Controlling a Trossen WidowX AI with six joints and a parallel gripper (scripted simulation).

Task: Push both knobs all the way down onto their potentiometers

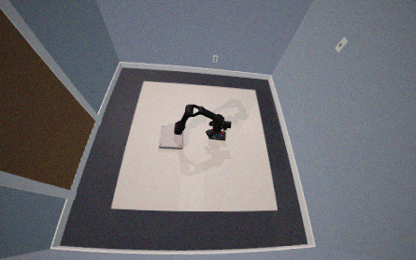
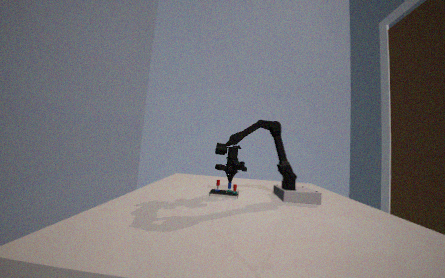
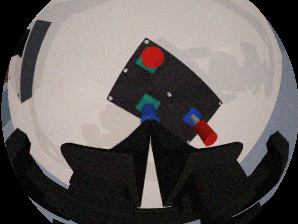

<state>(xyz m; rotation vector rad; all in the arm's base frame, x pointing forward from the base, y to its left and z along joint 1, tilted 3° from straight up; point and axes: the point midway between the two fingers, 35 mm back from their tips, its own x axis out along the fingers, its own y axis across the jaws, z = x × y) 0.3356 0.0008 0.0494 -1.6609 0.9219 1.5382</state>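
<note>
Right now my gripper tip is 20 mm above the blue knob. From my gripper tip the other things lie so: red knob: 30 mm behind, 50 mm to the left, 20 mm below.
</note>
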